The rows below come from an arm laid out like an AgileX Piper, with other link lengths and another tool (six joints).
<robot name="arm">
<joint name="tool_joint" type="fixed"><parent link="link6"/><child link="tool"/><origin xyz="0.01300 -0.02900 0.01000" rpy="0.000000 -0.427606 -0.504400"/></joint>
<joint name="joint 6" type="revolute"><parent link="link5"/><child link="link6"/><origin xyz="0.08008 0.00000 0.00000" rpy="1.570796 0.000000 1.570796"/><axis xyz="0 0 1"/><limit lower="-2.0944" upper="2.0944"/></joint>
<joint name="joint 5" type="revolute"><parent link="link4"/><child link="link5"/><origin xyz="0.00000 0.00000 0.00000" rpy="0.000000 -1.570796 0.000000"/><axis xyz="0 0 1"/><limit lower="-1.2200" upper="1.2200"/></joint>
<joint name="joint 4" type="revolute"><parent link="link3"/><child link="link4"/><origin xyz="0.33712 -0.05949 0.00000" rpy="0.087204 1.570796 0.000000"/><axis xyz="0 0 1"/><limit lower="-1.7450" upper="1.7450"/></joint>
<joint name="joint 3" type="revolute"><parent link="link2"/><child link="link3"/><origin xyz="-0.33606 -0.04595 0.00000"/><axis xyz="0 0 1"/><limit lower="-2.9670" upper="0.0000"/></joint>
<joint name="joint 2" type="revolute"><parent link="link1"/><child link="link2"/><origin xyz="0.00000 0.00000 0.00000" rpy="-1.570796 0.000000 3.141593"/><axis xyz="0 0 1"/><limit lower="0.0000" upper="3.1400"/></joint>
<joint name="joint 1" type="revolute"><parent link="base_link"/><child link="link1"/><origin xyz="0.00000 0.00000 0.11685" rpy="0.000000 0.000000 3.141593"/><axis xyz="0 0 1"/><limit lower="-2.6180" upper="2.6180"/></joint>
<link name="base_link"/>
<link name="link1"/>
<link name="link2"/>
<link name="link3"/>
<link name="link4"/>
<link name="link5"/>
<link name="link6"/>
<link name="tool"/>
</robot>
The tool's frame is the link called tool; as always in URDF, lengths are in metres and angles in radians.
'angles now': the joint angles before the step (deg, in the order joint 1, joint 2, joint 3, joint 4, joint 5, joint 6). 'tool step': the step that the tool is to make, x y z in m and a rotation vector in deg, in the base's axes. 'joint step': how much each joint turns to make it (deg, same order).
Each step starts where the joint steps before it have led.
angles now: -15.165 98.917 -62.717 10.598 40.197 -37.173
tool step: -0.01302 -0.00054 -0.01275 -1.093 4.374 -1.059
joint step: -0.001 -0.001 2.180 -3.959 1.427 3.526
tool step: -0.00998 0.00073 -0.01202 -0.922 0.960 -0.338
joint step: 0.001 -0.253 2.687 -1.612 -1.834 1.141
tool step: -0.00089 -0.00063 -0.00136 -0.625 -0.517 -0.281
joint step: 0.001 -0.067 0.456 -0.722 -1.089 0.657
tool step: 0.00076 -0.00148 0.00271 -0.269 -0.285 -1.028
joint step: -0.070 -0.058 -0.404 -0.696 0.055 1.422
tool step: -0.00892 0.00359 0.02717 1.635 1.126 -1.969
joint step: 0.000 -3.320 -1.150 0.650 5.908 2.017
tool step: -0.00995 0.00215 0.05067 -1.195 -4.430 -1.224
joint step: 0.001 -5.859 -1.843 -0.667 3.032 1.791
